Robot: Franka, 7 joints.
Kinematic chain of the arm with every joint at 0, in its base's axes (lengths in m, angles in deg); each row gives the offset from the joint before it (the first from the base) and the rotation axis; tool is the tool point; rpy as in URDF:
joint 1: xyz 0 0 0.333 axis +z
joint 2: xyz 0 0 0 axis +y
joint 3: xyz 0 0 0.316 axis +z
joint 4: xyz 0.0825 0 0 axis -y
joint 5: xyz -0.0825 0 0.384 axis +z
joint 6: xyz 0 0 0 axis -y
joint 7: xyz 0.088 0 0 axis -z
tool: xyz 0 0 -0.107 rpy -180 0 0
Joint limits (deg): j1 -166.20..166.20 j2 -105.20..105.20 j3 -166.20..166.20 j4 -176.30..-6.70 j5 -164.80..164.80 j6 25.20..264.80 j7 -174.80..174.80
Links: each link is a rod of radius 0.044 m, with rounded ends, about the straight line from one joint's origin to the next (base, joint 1, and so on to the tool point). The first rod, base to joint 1, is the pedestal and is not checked.
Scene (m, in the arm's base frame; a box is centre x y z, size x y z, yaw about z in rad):
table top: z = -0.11
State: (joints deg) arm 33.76 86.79 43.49 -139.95 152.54 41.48 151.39
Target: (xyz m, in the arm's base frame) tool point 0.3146 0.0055 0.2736
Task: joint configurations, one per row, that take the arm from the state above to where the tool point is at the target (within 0.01 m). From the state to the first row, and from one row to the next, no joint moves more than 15 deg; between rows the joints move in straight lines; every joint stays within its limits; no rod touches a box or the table.
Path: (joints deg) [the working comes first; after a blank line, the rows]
Joints at the target: -9.13 13.54 2.93 -173.86 161.76 25.20 151.39
Straight joint move there: clear.

1: 25.18 72.14 35.38 -146.73 154.38 38.22 151.39
2: 16.60 57.49 27.27 -153.51 156.23 34.97 151.39
3: 8.02 42.84 19.15 -160.30 158.07 31.71 151.39
4: -0.55 28.19 11.04 -167.08 159.91 28.46 151.39
5: -9.13 13.54 2.93 -173.86 161.76 25.20 151.39

